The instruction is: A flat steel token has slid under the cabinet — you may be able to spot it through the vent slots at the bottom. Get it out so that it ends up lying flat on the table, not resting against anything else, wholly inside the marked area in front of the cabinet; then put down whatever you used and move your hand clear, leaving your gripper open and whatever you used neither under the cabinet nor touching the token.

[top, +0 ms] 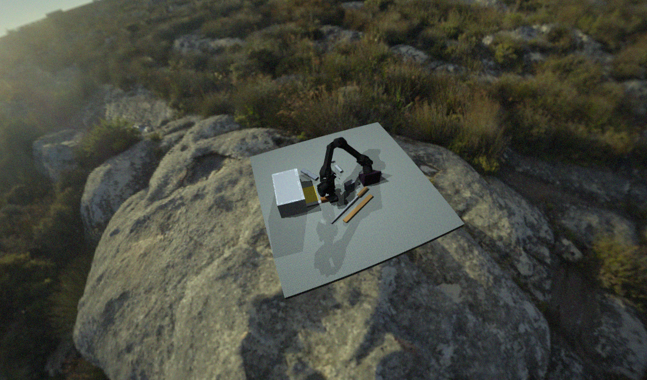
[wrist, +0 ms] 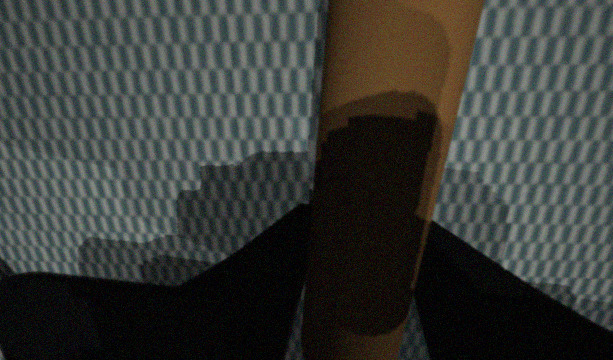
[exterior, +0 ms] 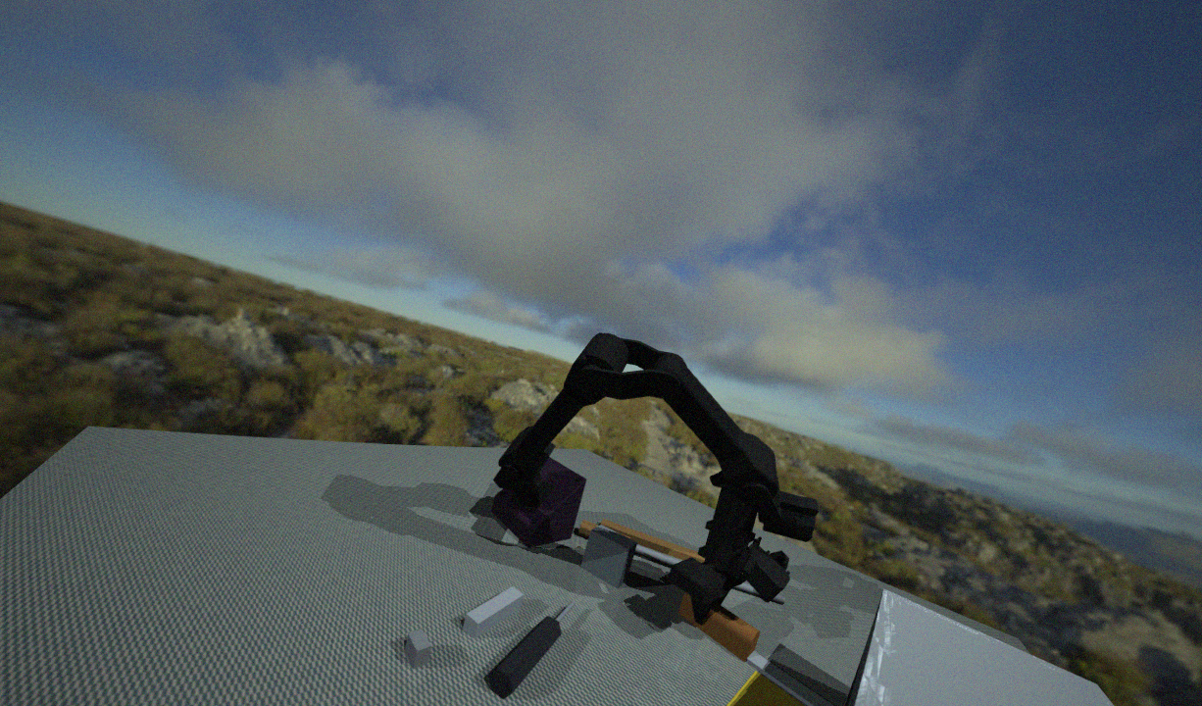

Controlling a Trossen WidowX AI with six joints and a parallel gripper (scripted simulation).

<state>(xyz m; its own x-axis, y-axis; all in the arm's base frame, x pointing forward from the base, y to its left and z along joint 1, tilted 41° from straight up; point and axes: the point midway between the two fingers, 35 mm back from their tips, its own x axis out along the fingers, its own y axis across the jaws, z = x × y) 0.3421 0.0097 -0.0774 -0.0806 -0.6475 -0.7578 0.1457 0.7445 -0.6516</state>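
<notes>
Now: gripper tip 17 cm past the grey block, 3 cm to the left of it and 3 cm below it. The rest, counted from my gripper tip: grey bar (18 cm behind, 25 cm to the right); small grey cube (17 cm behind, 35 cm to the right); wooden stick (14 cm behind, 16 cm to the left).
</notes>
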